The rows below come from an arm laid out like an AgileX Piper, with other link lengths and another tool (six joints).
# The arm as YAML. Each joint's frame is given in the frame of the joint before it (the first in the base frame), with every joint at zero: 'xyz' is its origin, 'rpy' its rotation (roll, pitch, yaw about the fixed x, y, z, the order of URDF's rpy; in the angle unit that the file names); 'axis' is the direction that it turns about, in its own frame. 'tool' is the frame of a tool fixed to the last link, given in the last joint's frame.
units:
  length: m
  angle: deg
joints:
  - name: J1
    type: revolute
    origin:
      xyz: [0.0, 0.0, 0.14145]
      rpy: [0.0, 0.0, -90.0]
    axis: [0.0, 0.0, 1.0]
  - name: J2
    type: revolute
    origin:
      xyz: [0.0, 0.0, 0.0]
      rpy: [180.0, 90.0, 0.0]
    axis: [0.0, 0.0, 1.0]
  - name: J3
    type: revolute
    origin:
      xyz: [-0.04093, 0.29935, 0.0]
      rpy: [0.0, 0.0, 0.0]
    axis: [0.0, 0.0, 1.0]
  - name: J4
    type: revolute
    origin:
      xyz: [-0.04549, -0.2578, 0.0]
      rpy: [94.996, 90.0, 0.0]
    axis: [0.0, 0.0, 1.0]
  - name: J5
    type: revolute
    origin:
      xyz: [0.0, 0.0, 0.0]
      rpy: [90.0, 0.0, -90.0]
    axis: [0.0, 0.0, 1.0]
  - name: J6
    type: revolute
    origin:
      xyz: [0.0, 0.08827, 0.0]
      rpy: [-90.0, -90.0, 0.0]
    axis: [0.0, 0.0, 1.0]
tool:
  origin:
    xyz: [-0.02, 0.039, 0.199]
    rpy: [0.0, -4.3, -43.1]
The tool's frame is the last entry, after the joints.
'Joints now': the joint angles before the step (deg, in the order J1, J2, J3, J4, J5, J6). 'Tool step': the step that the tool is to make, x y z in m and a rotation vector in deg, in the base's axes. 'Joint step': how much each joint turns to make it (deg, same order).
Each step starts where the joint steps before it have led.
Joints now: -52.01 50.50 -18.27 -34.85 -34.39 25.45
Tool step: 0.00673 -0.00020 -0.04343 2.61 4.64 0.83
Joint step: -0.11 3.08 2.97 -1.03 -0.80 -1.48
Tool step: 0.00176 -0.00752 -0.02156 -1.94 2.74 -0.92
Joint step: 0.00 4.76 2.24 5.79 -4.26 -9.96
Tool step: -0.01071 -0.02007 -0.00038 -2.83 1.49 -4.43
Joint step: -0.01 2.04 0.00 8.16 -0.73 -9.67
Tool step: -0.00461 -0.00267 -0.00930 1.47 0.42 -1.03
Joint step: 0.01 0.00 0.78 1.27 0.73 -0.19
